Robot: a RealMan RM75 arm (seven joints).
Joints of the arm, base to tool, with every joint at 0 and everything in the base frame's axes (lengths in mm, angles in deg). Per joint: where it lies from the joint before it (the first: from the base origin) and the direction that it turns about. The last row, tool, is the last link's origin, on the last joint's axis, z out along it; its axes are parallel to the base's.
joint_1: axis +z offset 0 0 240.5
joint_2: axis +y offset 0 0 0
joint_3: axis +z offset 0 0 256
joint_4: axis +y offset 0 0 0
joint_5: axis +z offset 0 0 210
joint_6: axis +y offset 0 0 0
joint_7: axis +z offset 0 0 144
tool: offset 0 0 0
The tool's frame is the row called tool.
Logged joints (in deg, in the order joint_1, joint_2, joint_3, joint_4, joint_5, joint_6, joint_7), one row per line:
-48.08, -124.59, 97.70, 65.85, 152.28, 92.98, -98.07
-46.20, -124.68, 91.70, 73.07, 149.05, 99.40, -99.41
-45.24, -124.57, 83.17, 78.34, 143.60, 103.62, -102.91
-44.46, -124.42, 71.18, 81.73, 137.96, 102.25, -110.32
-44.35, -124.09, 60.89, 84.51, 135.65, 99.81, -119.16
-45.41, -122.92, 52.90, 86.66, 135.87, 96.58, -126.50
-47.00, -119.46, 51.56, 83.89, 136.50, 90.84, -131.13
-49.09, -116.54, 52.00, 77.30, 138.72, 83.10, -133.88
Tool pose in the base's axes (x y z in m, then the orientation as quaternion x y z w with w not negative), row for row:
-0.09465, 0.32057, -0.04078, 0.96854, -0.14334, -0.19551, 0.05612
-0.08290, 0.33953, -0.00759, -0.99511, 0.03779, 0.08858, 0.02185
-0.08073, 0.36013, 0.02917, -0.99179, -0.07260, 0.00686, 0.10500
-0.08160, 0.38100, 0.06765, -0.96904, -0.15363, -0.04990, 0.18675
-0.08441, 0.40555, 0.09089, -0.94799, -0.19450, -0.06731, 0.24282
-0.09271, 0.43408, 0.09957, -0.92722, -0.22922, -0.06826, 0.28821
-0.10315, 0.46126, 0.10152, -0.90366, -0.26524, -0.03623, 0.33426
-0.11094, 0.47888, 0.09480, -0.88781, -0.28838, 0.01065, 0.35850
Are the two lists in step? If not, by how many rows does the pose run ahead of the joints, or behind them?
The pose runs 2 rows ahead of the joints: the pose in row i belongs to the joints in row i + 2.
